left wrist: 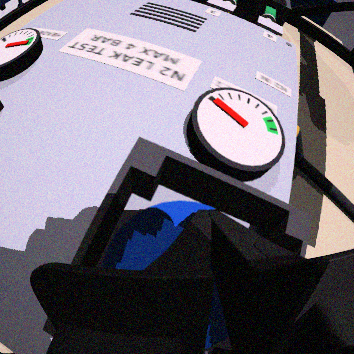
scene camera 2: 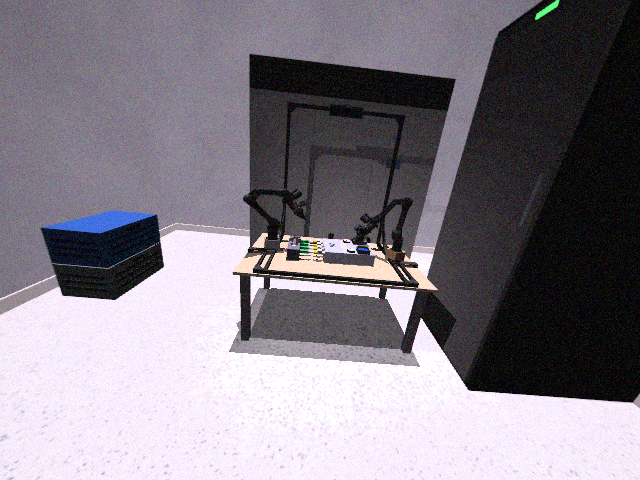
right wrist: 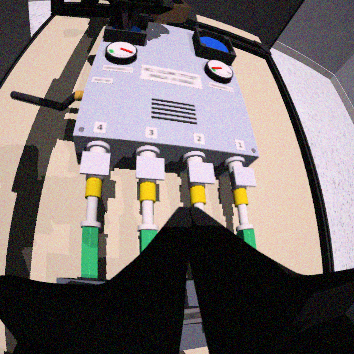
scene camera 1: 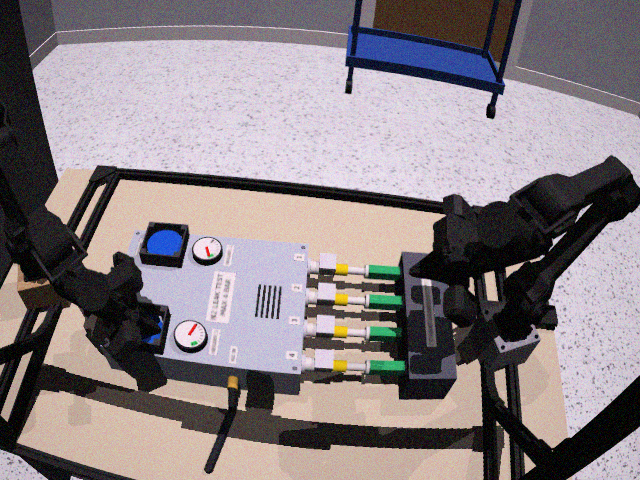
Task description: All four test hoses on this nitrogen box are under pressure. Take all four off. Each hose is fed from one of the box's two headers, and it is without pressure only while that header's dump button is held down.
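Places are measured from the left arm's base along level axes (x ahead, y left, z up), in millimetres.
Where they show: left gripper, fingertip midpoint: (left wrist: 206, 218) (right wrist: 124, 36) (scene camera 1: 159, 330); right gripper, fingertip midpoint: (scene camera 2: 306, 219) (right wrist: 186, 216) (scene camera 1: 410, 273); left arm's base at its link origin: (scene camera 2: 396, 250) (scene camera 1: 37, 267); right arm's base at its link origin: (scene camera 2: 272, 238) (scene camera 1: 511, 324).
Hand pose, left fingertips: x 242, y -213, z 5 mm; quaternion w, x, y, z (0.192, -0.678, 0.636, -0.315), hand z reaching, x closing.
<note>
Each offset is from my left fingertips to the top centre of the thing. "*": to the spot under its first point.
The nitrogen box (scene camera 1: 242, 268) (right wrist: 125, 120) has four hoses at ports 1 to 4. Each has a white coupling, a yellow ring and a green sleeve; hose 1 {* 25 mm down, 426 mm ahead, 29 mm left} (scene camera 1: 383, 272) (right wrist: 241, 196) and hose 4 {* 24 mm down, 345 mm ahead, 160 mm right} (scene camera 1: 385, 366) (right wrist: 90, 250) are outermost. My left gripper (left wrist: 206, 218) is shut, its tips inside the black frame on the blue header 2 button {3 mm down, 27 mm back, 10 mm left} (left wrist: 184, 210). The header 2 gauge {* 6 mm up, 39 mm ahead, 26 mm right} (left wrist: 250, 142) reads at its low end; the header 1 gauge {* 5 mm up, 128 mm ahead, 161 mm left} (scene camera 1: 207, 244) (right wrist: 220, 75) reads at green. The header 1 button {7 mm up, 47 mm ahead, 185 mm left} (scene camera 1: 164, 242) (right wrist: 214, 45) is untouched. My right gripper (right wrist: 186, 216) is shut and empty, above the hoses' sleeve ends.
A dark block {* 30 mm down, 407 mm ahead, 221 mm right} (scene camera 1: 431, 384) stands at the green sleeve ends. A black inlet hose {* 75 mm down, 46 mm ahead, 190 mm right} (scene camera 1: 219, 439) leaves the box's near side in scene camera 1. Black rails (scene camera 1: 279, 184) edge the table. A blue cart (scene camera 1: 423, 54) and a dark cabinet (scene camera 2: 496, 206) stand away from it.
</note>
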